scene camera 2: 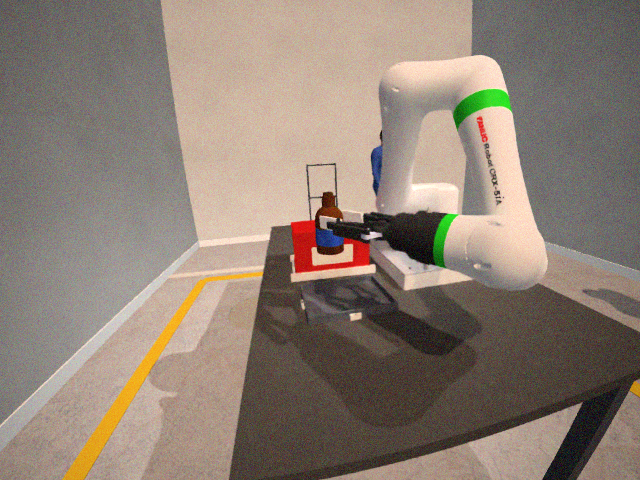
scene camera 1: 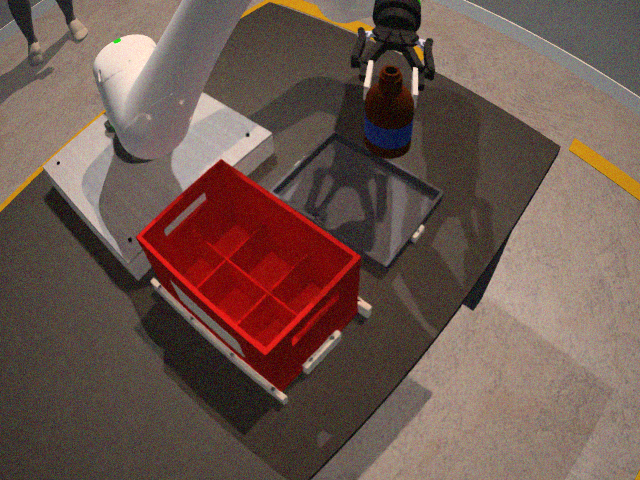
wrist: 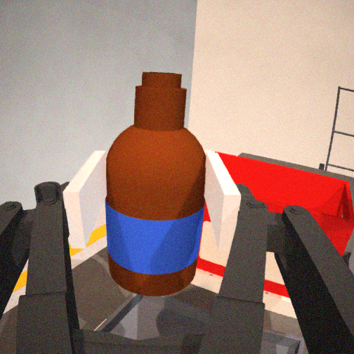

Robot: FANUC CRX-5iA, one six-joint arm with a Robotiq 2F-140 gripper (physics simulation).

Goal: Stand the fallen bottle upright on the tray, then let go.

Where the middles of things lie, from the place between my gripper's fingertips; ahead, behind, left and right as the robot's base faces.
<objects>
I see my gripper 1 cm short of the brown bottle (scene camera 1: 389,106), 1 cm to the left of it and 1 cm above it.
</objects>
